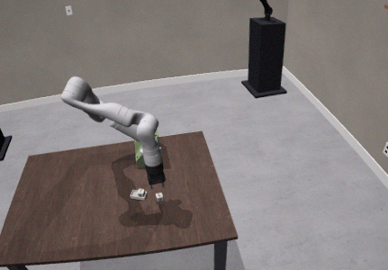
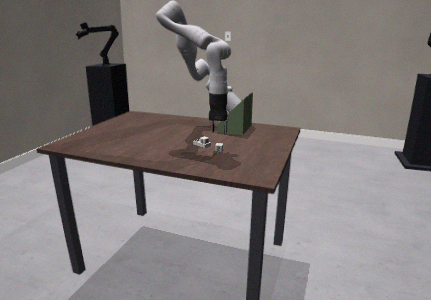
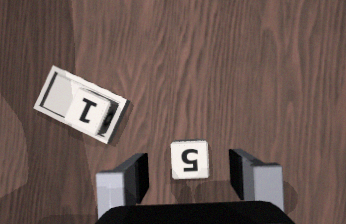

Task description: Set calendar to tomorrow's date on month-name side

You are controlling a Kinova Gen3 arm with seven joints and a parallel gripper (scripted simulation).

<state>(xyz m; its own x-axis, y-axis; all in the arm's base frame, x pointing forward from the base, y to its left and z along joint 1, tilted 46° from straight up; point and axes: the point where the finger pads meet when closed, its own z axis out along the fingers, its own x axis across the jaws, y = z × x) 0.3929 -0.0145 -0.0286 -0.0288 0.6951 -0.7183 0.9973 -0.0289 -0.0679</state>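
The digit cube is 90 mm below my hand. The rest, counted from my hand: white calendar tray: 90 mm to the right, 90 mm below, 50 mm behind; then white cube: 80 mm to the right, 80 mm below, 40 mm behind.
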